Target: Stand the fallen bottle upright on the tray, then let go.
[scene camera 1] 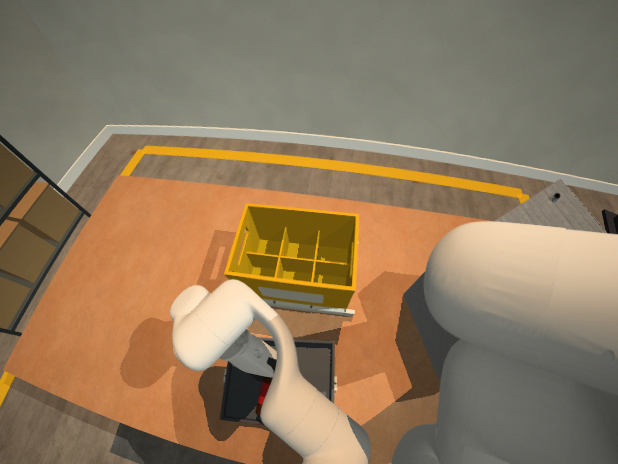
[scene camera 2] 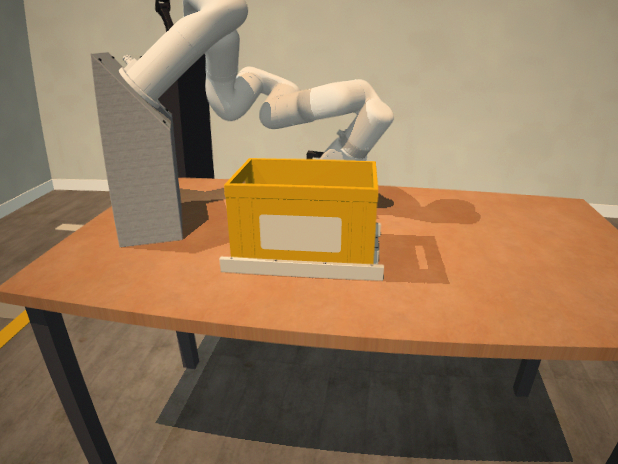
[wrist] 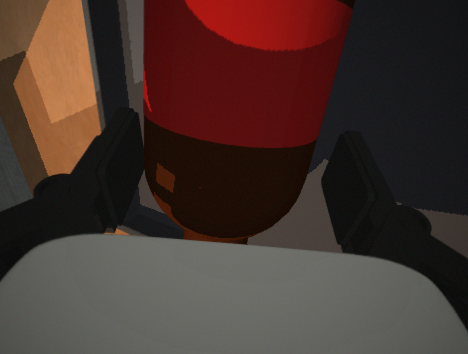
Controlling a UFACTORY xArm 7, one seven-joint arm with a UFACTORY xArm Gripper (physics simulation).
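Places are measured from the arm's base along level axes (x right, y ahead, z up), in centimetres.
Pixels of known places: gripper, fingertip midpoint: (wrist: 237, 146); arm's base, link origin: (scene camera 2: 138, 89).
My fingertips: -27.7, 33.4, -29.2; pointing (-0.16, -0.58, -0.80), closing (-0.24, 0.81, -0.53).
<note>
For each thing: its top centre in the pictures, then the offset to it from my fingertips, as dx, dy, dz. "*": a spot on its surface instead. Level surfaces: height alone.
- brown bottle with a red label, top centre: (wrist: 170, 163) (scene camera 1: 277, 380) +0.0, -0.5, +3.8
- dark tray, surface spot: (wrist: 107, 65) * +1.5, -12.3, -2.4
- yellow crate with six compartments, top centre: (scene camera 2: 305, 171) (scene camera 1: 294, 242) +26.6, +8.0, +13.4
- table, surface height: dz -4.1
- pale rail, top centre: (scene camera 2: 300, 261) +36.1, +11.0, -1.1
The brown bottle with a red label (scene camera 1: 264, 389) (wrist: 235, 100) lies on its side in the dark tray (scene camera 1: 315, 360) (wrist: 107, 65). In scene camera 1 the arm hides much of it; scene camera 2 does not show it. In the wrist view its dark rounded shoulder is near the fingers, and part of the neck shows at the gripper housing's edge. My gripper (wrist: 237, 146) is open, one finger on each side of the shoulder, with a gap at the right finger and a narrow one at the left. In scene camera 1 its fingertips are hidden.
A yellow crate with six compartments (scene camera 1: 300, 283) (scene camera 2: 300, 192) stands beside the tray on the table (scene camera 1: 100, 260) (scene camera 2: 500, 300). A pale rail (scene camera 2: 300, 269) runs along the crate's foot. The arm's grey pedestal (scene camera 2: 140, 175) stands at one side. A rack (scene camera 1: 70, 198) is at the far left.
</note>
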